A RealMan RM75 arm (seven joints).
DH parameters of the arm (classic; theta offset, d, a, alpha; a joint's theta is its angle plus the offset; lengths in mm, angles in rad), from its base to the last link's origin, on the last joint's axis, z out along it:
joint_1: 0 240.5 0 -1.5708
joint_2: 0 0 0 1.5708
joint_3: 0 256 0 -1.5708
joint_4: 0 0 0 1.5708
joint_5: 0 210 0 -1.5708
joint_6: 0 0 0 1.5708
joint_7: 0 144 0 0
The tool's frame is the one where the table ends.
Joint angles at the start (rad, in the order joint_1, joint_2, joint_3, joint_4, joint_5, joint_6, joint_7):
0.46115, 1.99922, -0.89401, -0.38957, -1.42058, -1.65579, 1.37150
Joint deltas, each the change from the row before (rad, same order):
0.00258, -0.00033, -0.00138, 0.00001, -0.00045, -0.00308, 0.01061
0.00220, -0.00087, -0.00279, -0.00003, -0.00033, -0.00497, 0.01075
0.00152, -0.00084, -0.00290, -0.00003, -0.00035, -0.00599, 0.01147
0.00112, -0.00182, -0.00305, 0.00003, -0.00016, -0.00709, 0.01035
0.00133, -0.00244, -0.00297, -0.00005, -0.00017, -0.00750, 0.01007
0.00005, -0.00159, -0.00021, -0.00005, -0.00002, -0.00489, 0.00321
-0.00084, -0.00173, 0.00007, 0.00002, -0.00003, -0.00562, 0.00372
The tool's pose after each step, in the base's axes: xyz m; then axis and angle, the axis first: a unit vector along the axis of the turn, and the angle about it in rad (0 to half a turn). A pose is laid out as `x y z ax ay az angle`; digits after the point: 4 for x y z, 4 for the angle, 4 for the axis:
0.2584 0.3110 0.0150 -0.8477 0.2871 0.4461 2.9233
0.2573 0.3109 0.0150 -0.8468 0.2892 0.4465 2.9347
0.2564 0.3105 0.0151 -0.8456 0.2917 0.4470 2.9470
0.2556 0.3100 0.0155 -0.8448 0.2936 0.4473 2.9589
0.2549 0.3095 0.0162 -0.8442 0.2950 0.4475 2.9706
0.2548 0.3092 0.0169 -0.8440 0.2949 0.4480 2.9751
0.2549 0.3085 0.0178 -0.8435 0.2953 0.4487 2.9797

